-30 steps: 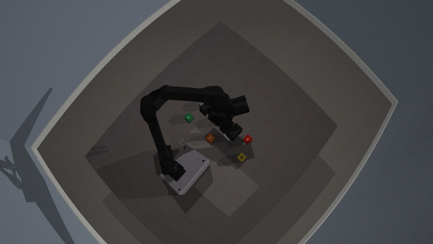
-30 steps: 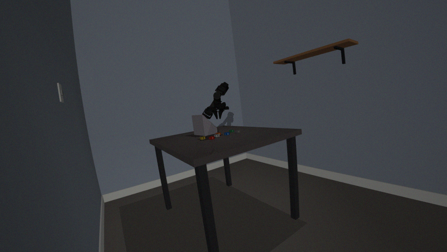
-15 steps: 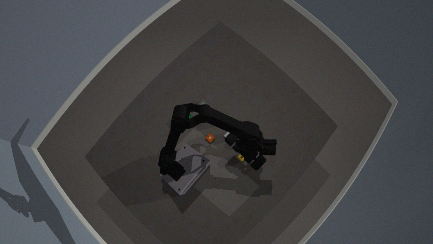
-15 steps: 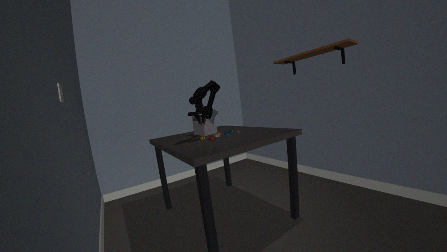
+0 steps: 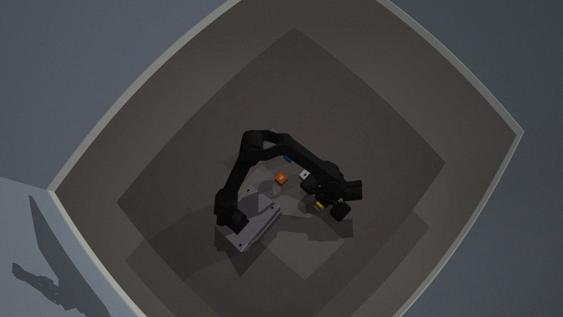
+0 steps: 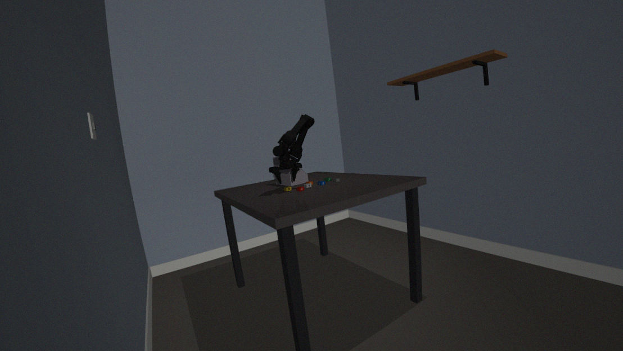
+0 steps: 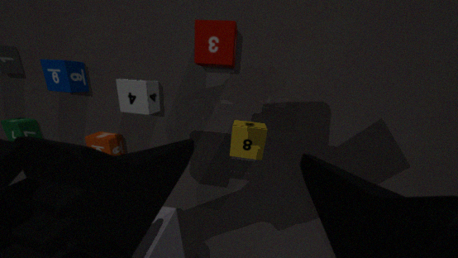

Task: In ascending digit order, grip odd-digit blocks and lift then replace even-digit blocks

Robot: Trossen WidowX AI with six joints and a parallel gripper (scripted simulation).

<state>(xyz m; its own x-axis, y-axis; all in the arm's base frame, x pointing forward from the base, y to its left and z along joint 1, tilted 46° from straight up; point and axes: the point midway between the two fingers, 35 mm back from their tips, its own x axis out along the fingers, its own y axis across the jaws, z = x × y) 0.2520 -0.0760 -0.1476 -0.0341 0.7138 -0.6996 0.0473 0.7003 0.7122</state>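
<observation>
The yellow block is 4 cm below my gripper tip. From my gripper tip the other things lie so: white block (3 cm ahead, 11 cm to the left, 4 cm below); red block (8 cm ahead, 3 cm to the left, 4 cm below); green block (2 cm behind, 31 cm to the left, 4 cm below).
</observation>
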